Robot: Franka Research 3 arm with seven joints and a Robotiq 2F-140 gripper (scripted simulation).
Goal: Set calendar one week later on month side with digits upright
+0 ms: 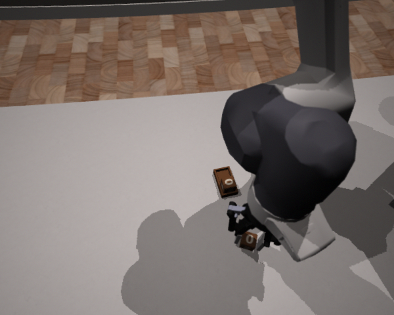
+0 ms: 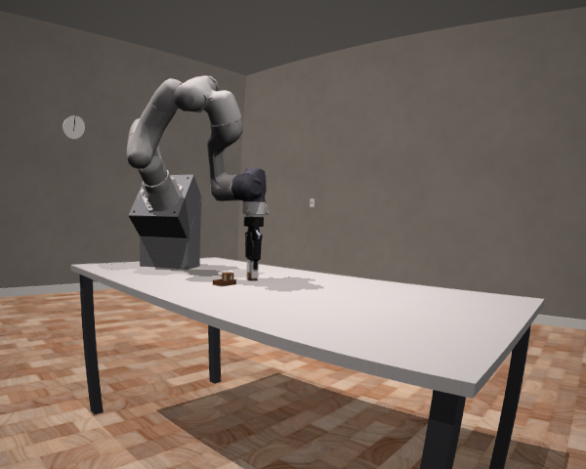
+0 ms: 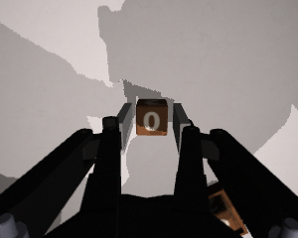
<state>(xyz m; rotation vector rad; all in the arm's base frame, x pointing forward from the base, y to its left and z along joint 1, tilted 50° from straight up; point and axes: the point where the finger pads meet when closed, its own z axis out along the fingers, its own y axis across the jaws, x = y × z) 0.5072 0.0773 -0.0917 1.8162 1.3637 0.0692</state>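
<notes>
My gripper is now 30 mm above the cube.
</notes>
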